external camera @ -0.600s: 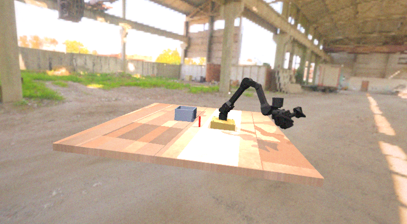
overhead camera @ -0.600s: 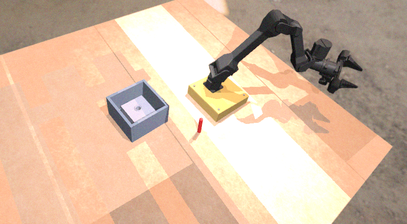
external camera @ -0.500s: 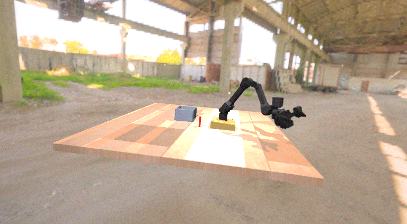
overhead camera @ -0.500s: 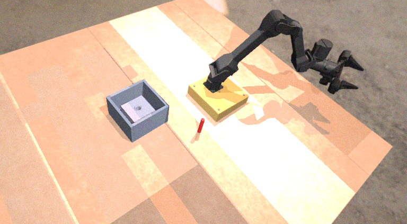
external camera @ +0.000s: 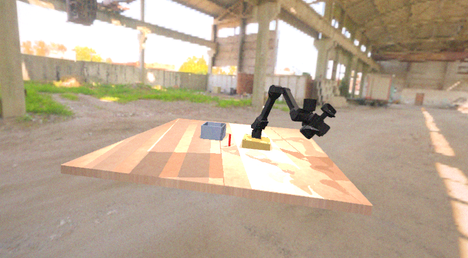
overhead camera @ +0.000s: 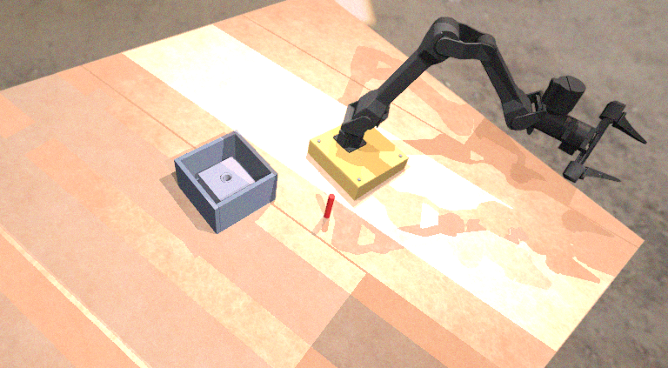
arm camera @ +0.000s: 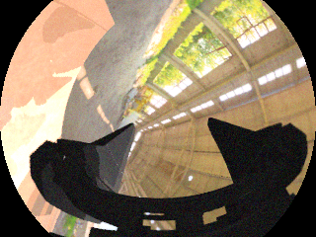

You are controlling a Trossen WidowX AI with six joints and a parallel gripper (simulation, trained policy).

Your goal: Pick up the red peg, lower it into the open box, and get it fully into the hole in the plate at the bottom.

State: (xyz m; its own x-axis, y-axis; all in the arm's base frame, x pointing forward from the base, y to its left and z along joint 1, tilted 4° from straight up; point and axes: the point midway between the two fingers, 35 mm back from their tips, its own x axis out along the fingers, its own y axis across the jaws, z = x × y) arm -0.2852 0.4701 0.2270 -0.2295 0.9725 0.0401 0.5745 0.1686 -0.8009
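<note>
Right now my gripper tip is 48 cm short of the red peg, 38 cm to the left of it and 22 cm above it. Round my gripper tip: dark blue box (63 cm ahead, 56 cm to the right, 24 cm below); then pale plate (63 cm ahead, 56 cm to the right, 22 cm below).
</note>
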